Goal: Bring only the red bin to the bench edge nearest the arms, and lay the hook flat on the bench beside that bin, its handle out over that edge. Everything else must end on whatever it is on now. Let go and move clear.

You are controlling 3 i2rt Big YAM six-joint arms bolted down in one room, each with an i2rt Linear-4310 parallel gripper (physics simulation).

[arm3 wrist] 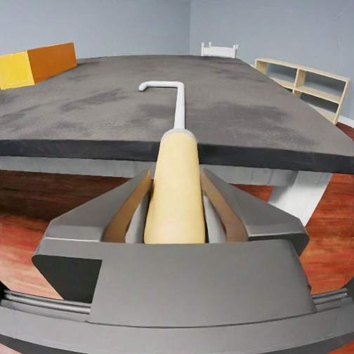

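The hook has a white bent rod and a thick pale yellow handle. Its rod lies over the dark grey bench top, bent end pointing left, and its handle sticks out past the near bench edge. My arm3 gripper is shut on the handle, one finger on each side. Whether the rod touches the bench top is hard to tell. The red bin does not show in this view. The arm1 and arm2 grippers do not show either.
A yellow-orange box-shaped bin stands on the bench at the far left. A white chair is beyond the far edge. A pale wooden shelf unit stands on the floor at the right. A white bench leg is below the near right edge.
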